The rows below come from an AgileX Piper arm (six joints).
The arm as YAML. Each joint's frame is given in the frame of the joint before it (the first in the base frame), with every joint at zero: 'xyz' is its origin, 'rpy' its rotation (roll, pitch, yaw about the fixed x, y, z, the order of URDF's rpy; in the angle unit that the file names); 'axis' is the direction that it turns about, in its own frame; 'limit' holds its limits. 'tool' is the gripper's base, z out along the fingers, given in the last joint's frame.
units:
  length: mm
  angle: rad
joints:
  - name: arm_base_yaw
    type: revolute
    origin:
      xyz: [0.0, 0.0, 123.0]
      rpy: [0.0, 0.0, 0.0]
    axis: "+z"
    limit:
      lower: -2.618
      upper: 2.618
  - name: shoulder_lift
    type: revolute
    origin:
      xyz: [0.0, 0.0, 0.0]
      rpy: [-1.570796, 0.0, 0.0]
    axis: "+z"
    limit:
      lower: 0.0
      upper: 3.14
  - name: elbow
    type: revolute
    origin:
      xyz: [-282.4, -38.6, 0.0]
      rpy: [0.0, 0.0, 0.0]
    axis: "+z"
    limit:
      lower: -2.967
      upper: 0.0
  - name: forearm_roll
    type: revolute
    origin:
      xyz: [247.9, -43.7, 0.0]
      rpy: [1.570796, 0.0, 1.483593]
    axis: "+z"
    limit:
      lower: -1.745
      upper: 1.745
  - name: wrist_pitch
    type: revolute
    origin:
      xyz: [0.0, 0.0, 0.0]
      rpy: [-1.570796, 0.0, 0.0]
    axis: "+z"
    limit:
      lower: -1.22
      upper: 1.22
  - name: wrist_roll
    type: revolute
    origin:
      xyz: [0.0, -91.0, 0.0]
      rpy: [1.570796, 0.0, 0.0]
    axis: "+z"
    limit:
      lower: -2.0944
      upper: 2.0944
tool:
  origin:
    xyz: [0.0, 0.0, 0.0]
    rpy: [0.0, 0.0, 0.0]
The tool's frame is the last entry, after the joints.
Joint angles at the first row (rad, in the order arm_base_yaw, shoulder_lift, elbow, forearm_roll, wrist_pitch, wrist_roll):
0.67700 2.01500 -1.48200 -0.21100 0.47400 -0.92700
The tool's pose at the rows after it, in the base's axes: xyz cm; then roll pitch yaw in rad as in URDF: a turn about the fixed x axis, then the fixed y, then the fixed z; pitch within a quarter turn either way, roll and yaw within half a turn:
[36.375, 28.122, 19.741, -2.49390, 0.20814, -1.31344]
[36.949, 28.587, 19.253, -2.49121, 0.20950, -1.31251]
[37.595, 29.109, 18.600, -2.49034, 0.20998, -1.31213]
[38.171, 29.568, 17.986, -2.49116, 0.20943, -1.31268]
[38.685, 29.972, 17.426, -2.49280, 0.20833, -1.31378]
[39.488, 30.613, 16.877, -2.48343, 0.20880, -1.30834]
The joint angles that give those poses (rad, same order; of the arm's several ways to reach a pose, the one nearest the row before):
0.67700 2.05998 -1.53798 -0.20999 0.47500 -0.92700
0.67699 2.09100 -1.57000 -0.20999 0.47300 -0.92701
0.67700 2.12799 -1.60700 -0.20998 0.47201 -0.92702
0.67701 2.16201 -1.64200 -0.21000 0.47399 -0.92700
0.67700 2.19300 -1.67501 -0.20999 0.47801 -0.92701
0.67700 2.23602 -1.72903 -0.21000 0.48001 -0.93200

